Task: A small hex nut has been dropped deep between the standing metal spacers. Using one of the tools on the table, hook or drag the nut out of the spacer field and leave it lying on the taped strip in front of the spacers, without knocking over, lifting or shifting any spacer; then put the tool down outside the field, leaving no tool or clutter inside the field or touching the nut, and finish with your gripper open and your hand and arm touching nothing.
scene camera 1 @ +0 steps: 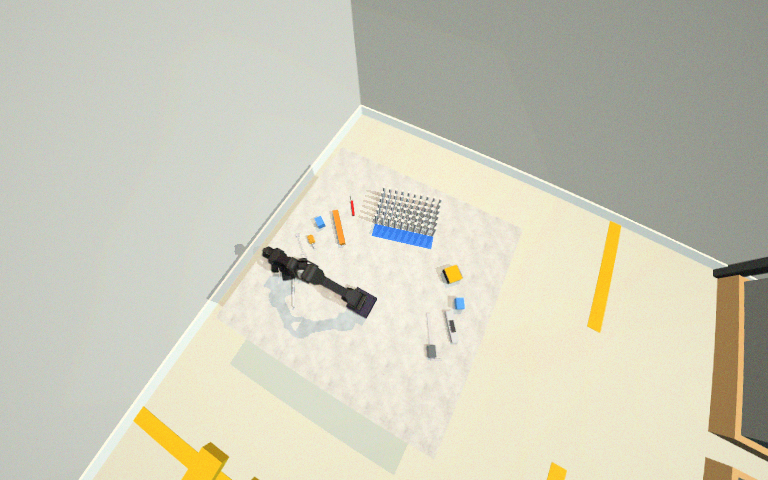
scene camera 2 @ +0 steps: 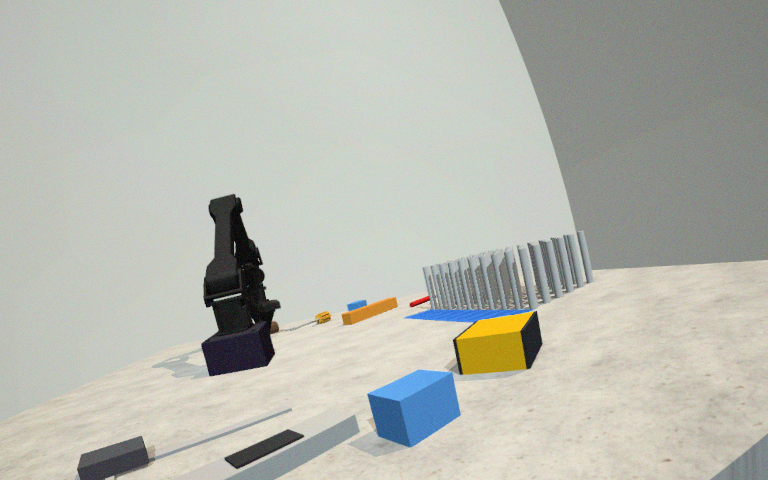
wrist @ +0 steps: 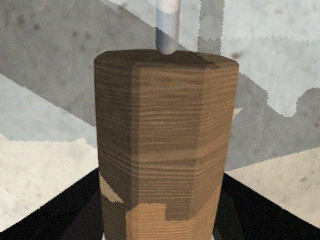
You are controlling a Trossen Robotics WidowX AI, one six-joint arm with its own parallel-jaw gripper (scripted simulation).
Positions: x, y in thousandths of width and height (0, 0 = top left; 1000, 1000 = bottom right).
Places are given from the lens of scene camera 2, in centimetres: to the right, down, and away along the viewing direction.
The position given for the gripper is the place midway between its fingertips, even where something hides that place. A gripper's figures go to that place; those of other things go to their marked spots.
gripper (scene camera 2: 346, 695): -37, 29, 111
yellow-and-black box (scene camera 2: 665, 716): 13, 10, 35
blue block (scene camera 2: 529, 857): 2, 12, 25
blue taped strip (scene camera 2: 613, 657): 17, 15, 72
The marked spots on the yellow-and-black box and the blue block are 15 cm apart.
